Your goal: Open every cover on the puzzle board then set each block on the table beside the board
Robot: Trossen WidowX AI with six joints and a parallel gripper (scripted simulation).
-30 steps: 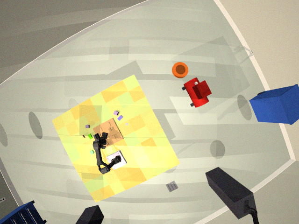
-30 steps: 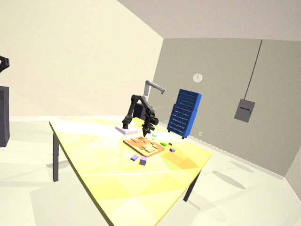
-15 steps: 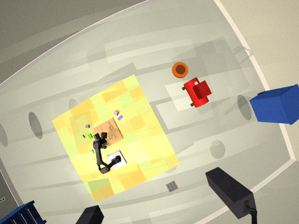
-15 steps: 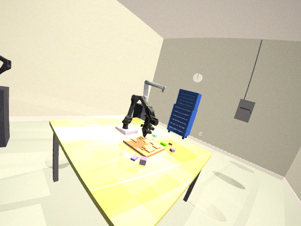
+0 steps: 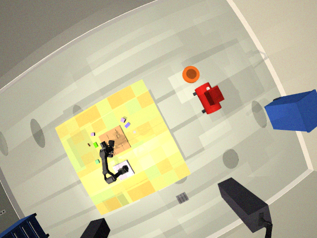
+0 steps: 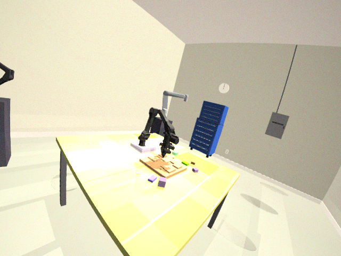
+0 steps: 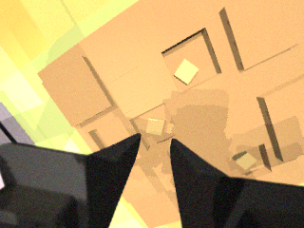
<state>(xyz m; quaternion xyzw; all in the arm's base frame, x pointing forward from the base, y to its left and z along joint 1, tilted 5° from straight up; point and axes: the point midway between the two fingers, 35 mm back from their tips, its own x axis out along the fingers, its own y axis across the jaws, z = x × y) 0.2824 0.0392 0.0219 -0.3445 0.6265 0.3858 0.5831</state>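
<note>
My gripper tip is now 40 mm short of the tan puzzle board and 40 mm above it. From my gripper tip the other things lie so: lilac block: 230 mm ahead, 210 mm to the left, 40 mm below; then brown block: 120 mm ahead, 310 mm to the left, 50 mm below.
</note>
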